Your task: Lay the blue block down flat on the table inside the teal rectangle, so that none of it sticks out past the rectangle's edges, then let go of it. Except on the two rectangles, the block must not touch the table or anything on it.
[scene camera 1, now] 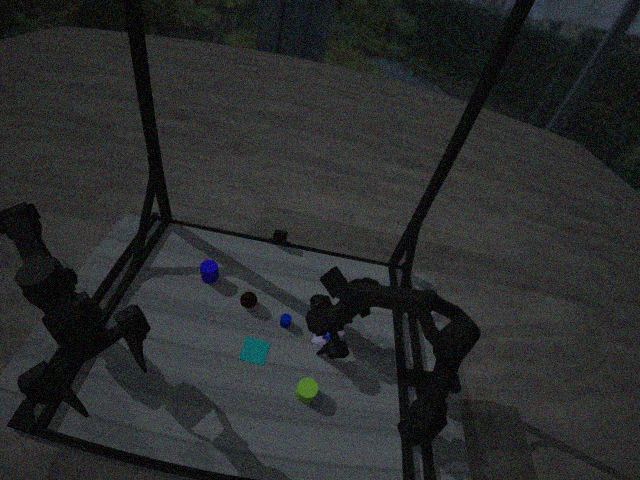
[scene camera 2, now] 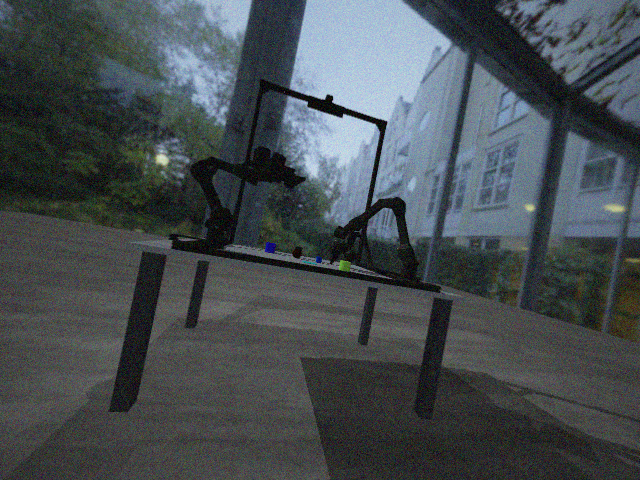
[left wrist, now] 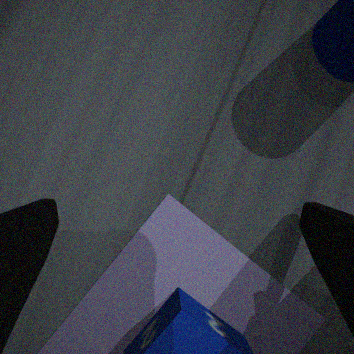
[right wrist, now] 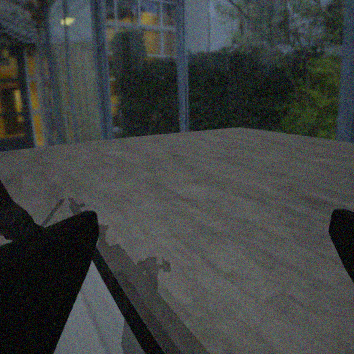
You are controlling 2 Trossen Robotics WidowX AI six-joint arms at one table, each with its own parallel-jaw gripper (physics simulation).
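Frame: origin at the left arm's base, x left, y back, z up, level; millimetres.
Seen in the pictures: left gripper, between the fingertips: (scene camera 1: pixel 313 339) (scene camera 2: pixel 335 265) (left wrist: pixel 181 212); right gripper, between the fingertips: (scene camera 1: pixel 116 392) (scene camera 2: pixel 300 175) (right wrist: pixel 214 222); left arm's base, origin of its link: (scene camera 1: pixel 414 431) (scene camera 2: pixel 407 278); right arm's base, origin of its link: (scene camera 2: pixel 213 243).
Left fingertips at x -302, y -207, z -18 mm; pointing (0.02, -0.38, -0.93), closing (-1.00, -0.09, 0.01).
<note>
Pixels of each thing's middle, then the offset from my left fingertips to it. "spot": a spot on its surface instead.
- blue block, middle of its body: (scene camera 1: pixel 329 334) dx -6, dy +49, dz +8 mm
- lavender rectangle, a spot on its surface: (left wrist: pixel 187 260) (scene camera 1: pixel 318 337) spot: dx -4, dy +17, dz +0 mm
- teal rectangle, a spot on its surface: (scene camera 1: pixel 254 351) (scene camera 2: pixel 309 262) spot: dx +20, dy -170, dz +0 mm
- small blue cylinder, middle of its body: (scene camera 1: pixel 285 320) (scene camera 2: pixel 318 259) dx -61, dy -74, dz +14 mm
- lime cylinder, middle of its body: (scene camera 1: pixel 306 390) (scene camera 2: pixel 344 266) dx +149, dy -49, dz +21 mm
- dark ball, middle of its body: (scene camera 1: pixel 248 300) (scene camera 2: pixel 296 253) dx -134, dy -177, dz +23 mm
- larger blue cylinder, middle of its body: (scene camera 1: pixel 209 271) (scene camera 2: pixel 270 247) dx -243, dy -296, dz +25 mm
The blue block (scene camera 1: pixel 326 336) (left wrist: pixel 197 330) is on the lavender rectangle (scene camera 1: pixel 317 341) (left wrist: pixel 187 260). Pale marks show on its faces, and the bottom edge of the left wrist view cuts it off. The teal rectangle (scene camera 1: pixel 254 351) (scene camera 2: pixel 310 261) lies bare, to the left of the lavender one in scene camera 1. My left gripper (scene camera 1: pixel 330 343) (left wrist: pixel 181 212) is open and low over the lavender rectangle, fingers wide apart on either side, with nothing held. Its body partly hides the rectangle in scene camera 1. My right gripper (scene camera 1: pixel 116 392) (right wrist: pixel 214 222) is open and empty, raised high at the left.
A small blue cylinder (scene camera 1: pixel 285 320) (scene camera 2: pixel 318 259) (left wrist: pixel 340 45) stands between the rectangles, slightly farther back. A lime cylinder (scene camera 1: pixel 307 390) (scene camera 2: pixel 344 265) stands nearer the front. A dark ball (scene camera 1: pixel 248 299) (scene camera 2: pixel 297 252) and a larger blue cylinder (scene camera 1: pixel 209 271) (scene camera 2: pixel 270 247) are toward the back left.
</note>
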